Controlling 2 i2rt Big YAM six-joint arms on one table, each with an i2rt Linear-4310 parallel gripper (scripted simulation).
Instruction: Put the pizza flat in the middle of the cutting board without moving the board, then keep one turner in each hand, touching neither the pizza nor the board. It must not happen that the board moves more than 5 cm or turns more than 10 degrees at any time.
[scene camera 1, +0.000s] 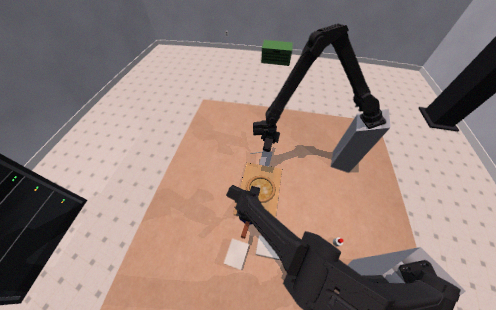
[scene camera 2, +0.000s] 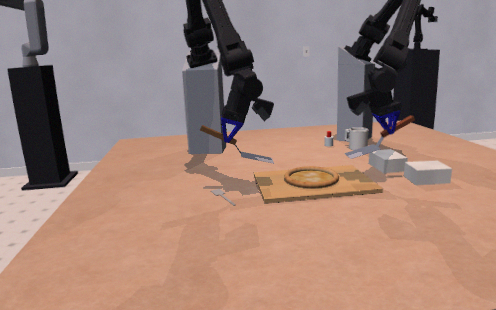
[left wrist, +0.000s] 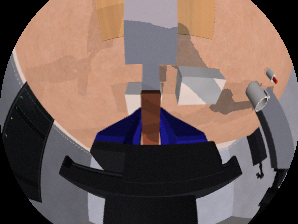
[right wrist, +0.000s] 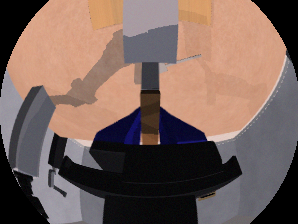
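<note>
My left gripper (left wrist: 150, 111) and my right gripper (right wrist: 150, 111) are visible. The wooden cutting board (scene camera 2: 273, 187) appears in scene camera 1 as well (scene camera 1: 252, 170). A pizza (scene camera 2: 309, 176) is also present; it is out of frame in the left wrist view, and it is out of frame in the right wrist view.
</note>
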